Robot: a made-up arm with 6 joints.
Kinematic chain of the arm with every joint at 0, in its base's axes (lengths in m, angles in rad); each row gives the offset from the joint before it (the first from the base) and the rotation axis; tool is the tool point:
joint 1: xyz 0 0 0.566 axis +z
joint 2: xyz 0 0 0 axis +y
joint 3: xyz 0 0 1.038 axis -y
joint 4: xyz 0 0 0 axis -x
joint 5: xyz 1.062 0 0 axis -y
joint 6: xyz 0 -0.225 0 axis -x
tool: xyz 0 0 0
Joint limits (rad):
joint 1: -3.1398..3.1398
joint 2: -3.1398..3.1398
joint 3: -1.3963..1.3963
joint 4: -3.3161..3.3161
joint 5: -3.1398..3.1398
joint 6: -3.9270..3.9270
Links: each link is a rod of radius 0.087 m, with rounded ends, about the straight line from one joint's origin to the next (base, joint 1, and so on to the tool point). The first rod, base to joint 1, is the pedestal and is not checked.
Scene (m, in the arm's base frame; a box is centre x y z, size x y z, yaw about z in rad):
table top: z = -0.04
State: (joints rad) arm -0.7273 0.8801 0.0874 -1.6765 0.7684 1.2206
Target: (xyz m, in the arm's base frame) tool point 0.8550 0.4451 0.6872
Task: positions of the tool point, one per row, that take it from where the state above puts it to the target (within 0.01 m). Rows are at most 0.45 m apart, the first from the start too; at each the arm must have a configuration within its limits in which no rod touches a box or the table.
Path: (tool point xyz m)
1: 1.1881 -0.5255 0.4315
2: 1.1892 -0.1443 0.5342
3: 1.0682 0.1917 0.6199
4: 0.8550 0.4451 0.6872

